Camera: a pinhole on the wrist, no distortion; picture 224 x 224 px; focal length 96.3 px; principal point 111.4 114.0 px. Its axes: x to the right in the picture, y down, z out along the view. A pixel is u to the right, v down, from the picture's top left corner.
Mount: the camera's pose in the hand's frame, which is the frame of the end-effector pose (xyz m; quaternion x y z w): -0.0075 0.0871 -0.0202 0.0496 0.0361 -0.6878 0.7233
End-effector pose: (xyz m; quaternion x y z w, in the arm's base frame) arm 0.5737 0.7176 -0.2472 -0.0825 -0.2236 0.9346 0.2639
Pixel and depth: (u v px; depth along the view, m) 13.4 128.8 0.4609
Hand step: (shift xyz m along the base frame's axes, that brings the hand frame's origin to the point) -0.3898 -0.5486 0.2073
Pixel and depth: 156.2 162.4 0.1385
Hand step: -0.0882 -0.0156 0.0916
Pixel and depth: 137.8 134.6 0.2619
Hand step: -0.0979 -0.0516 0.2103
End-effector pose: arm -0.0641 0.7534 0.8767 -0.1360 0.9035 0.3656 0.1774
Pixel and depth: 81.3 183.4 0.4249
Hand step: -0.2308 0.3945 -0.2921
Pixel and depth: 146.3 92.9 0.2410
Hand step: 0.1113 0.1321 -0.1330
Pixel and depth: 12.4 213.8 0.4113
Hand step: -0.4310 0.6046 -0.1718
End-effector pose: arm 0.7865 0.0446 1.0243 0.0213 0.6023 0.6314 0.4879
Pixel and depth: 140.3 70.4 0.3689
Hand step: 0.3381 0.1161 0.1287
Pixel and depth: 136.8 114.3 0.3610
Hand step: 0.2347 0.2267 0.0535
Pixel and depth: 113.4 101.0 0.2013
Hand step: 0.0956 0.1194 0.1146
